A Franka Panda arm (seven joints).
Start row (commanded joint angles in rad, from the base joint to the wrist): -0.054, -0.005, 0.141, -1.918, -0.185, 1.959, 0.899
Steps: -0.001, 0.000, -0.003, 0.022, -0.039, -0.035, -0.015; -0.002, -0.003, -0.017, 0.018, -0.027, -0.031, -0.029; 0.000, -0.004, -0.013, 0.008, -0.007, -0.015, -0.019; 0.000, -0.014, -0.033, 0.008, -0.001, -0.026, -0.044; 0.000, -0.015, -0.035, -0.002, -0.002, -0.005, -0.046; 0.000, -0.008, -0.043, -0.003, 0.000, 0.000, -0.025; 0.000, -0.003, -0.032, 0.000, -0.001, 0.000, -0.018; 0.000, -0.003, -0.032, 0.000, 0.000, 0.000, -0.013
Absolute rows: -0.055, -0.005, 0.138, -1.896, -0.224, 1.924, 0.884; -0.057, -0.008, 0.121, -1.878, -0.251, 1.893, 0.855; -0.057, -0.012, 0.108, -1.870, -0.258, 1.878, 0.836; -0.057, -0.026, 0.075, -1.862, -0.259, 1.852, 0.792; -0.057, -0.041, 0.040, -1.864, -0.261, 1.847, 0.746; -0.057, -0.049, -0.003, -1.867, -0.261, 1.847, 0.721; -0.057, -0.052, -0.035, -1.867, -0.262, 1.847, 0.703; -0.057, -0.055, -0.067, -1.867, -0.262, 1.847, 0.690
